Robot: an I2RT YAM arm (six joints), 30 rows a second.
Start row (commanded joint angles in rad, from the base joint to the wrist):
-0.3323 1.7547 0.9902 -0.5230 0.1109 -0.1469
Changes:
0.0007 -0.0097 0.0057 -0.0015 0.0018 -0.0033
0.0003 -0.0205 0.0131 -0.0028 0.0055 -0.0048
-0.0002 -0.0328 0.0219 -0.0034 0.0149 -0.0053
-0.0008 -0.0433 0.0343 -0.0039 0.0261 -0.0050
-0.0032 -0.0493 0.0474 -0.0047 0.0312 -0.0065
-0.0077 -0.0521 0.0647 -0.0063 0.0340 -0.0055
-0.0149 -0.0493 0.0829 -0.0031 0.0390 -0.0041
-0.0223 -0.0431 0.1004 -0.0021 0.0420 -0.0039
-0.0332 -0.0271 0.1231 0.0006 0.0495 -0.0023
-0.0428 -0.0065 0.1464 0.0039 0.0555 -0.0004
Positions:
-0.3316 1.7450 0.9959 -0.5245 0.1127 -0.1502
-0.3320 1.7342 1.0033 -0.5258 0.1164 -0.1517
-0.3325 1.7219 1.0121 -0.5264 0.1258 -0.1522
-0.3331 1.7114 1.0245 -0.5269 0.1370 -0.1519
-0.3355 1.7054 1.0376 -0.5277 0.1421 -0.1534
-0.3400 1.7026 1.0549 -0.5293 0.1449 -0.1524
-0.3472 1.7054 1.0731 -0.5261 0.1499 -0.1510
-0.3546 1.7116 1.0906 -0.5251 0.1529 -0.1508
-0.3655 1.7276 1.1133 -0.5224 0.1604 -0.1492
-0.3751 1.7482 1.1366 -0.5191 0.1664 -0.1473

